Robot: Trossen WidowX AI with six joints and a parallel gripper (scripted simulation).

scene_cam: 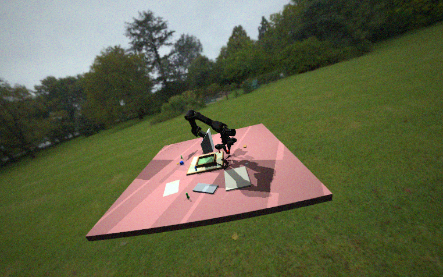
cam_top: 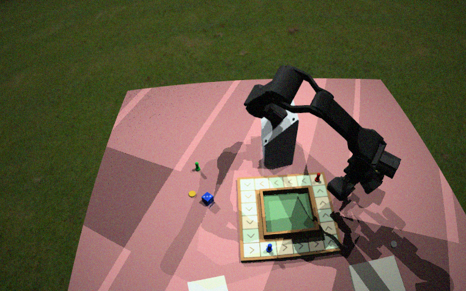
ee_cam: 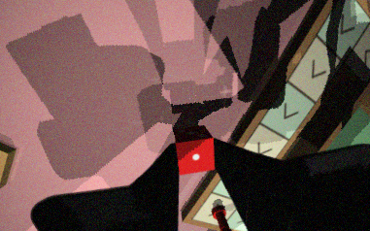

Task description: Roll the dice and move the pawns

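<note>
Now: gripper tip 470 mm to the left of the yellow disc, 100 mm past it and 30 mm above it. From my gripper tip the other things lie so: green sunken tray (190 mm to the right, 20 mm below, 20 mm ahead); red pawn (80 mm behind, 70 mm to the right); tan block (160 mm to the left, 100 mm behind, 30 mm below).
</note>
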